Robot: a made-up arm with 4 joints. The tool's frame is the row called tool. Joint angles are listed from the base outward.
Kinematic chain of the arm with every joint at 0, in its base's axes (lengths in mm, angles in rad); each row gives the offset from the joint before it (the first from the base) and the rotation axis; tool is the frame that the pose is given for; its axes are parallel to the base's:
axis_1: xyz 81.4 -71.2 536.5 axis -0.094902 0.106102 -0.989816
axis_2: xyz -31.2 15.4 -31 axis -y
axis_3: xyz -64 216.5 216.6 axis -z
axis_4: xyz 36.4 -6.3 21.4 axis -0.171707 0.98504 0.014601
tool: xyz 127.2 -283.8 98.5
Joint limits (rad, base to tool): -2.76..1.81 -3.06..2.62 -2..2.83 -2.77..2
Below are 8 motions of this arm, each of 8 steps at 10 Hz.
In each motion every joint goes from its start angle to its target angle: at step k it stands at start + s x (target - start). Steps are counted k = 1, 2, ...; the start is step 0. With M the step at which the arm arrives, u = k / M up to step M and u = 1 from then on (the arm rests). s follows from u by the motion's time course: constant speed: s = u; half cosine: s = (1 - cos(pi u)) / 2; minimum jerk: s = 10 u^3 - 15 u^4 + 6 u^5.
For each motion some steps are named. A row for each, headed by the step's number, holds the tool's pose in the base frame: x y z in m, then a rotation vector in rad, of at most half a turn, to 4 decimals.
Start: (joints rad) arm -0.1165 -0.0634 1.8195 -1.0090
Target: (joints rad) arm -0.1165 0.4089 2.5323 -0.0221
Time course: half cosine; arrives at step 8
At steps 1, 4, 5, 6, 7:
1: -0.3416 0.1493 0.8748 -0.7206 -0.8137 -1.5785
4: -0.4134 0.1885 0.7946 -0.2640 -0.4833 -2.0690
5: -0.4366 0.2074 0.7502 0.0007 -0.3469 -2.2227
6: -0.4510 0.2260 0.7086 0.2555 -0.2336 -2.3213
7: -0.4572 0.2400 0.6795 0.4394 -0.1598 -2.3684

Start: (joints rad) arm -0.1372 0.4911 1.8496 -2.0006
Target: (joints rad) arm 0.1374 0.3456 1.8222 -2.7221
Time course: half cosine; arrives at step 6
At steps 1, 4, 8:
1: -0.4302 0.2264 0.5592 -1.1916 -1.9898 -1.5467
4: -0.3376 0.3030 0.5475 -1.9018 -2.1831 -1.1072
8: -0.3050 0.3181 0.5427 2.0657 2.1320 0.8437

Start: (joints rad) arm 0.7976 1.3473 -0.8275 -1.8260
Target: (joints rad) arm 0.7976 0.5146 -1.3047 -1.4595
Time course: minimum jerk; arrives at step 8
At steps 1, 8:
1: -0.0921 0.1228 0.7357 -0.3608 -2.3215 1.1729
8: 0.2368 0.0274 0.8869 0.2498 -1.4434 0.7638

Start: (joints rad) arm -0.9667 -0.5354 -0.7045 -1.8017
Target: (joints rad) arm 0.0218 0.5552 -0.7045 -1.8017
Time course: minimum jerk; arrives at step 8
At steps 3, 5, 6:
3: 0.2115 -0.0162 0.7652 1.4500 -1.0914 0.8701
5: 0.0990 -0.1056 0.8118 1.1284 -1.7488 0.7603
6: 0.0406 -0.1087 0.8151 0.9332 -1.9646 0.7557

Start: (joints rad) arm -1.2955 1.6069 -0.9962 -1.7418
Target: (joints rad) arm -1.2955 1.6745 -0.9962 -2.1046
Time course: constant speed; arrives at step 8
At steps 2, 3, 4, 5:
2: -0.0435 -0.3909 0.6249 -1.3780 1.4799 -0.8739
3: -0.0406 -0.3871 0.6226 -1.3762 1.4411 -0.8380
4: -0.0378 -0.3832 0.6205 -1.3737 1.4020 -0.8026
5: -0.0352 -0.3791 0.6186 -1.3704 1.3627 -0.7677

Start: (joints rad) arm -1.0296 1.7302 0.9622 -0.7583
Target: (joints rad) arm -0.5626 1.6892 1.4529 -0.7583
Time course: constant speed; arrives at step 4
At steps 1, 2, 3, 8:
1: -0.1307 -0.2798 0.1171 1.6528 -1.5816 -0.7328
2: -0.1797 -0.2350 0.1031 1.5702 -1.5739 -0.9061
3: -0.2234 -0.1818 0.0930 1.4914 -1.5652 -1.0823
8: -0.2598 -0.1208 0.0868 1.4166 -1.5552 -1.2609

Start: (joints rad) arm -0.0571 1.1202 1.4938 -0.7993
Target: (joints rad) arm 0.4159 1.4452 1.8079 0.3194
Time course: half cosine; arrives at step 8
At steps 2, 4, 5, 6, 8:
2: -0.4243 0.0684 0.3125 0.5401 -1.4813 -1.6378
4: -0.3693 0.1248 0.2578 0.8101 -1.2733 -1.6672
5: -0.3278 0.1486 0.2246 0.9691 -1.1818 -1.6409
6: -0.2865 0.1644 0.1957 1.1046 -1.1156 -1.5934
8: -0.2446 0.1749 0.1699 1.2235 -1.0645 -1.5304

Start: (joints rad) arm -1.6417 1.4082 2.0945 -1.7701
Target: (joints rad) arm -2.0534 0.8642 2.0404 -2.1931
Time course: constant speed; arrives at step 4
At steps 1, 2, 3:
1: -0.2680 -0.4578 0.1803 0.9273 -1.1079 -1.4912
2: -0.2177 -0.5137 0.2125 0.8827 -1.2534 -1.3667
3: -0.1608 -0.5591 0.2456 0.8645 -1.4035 -1.2360

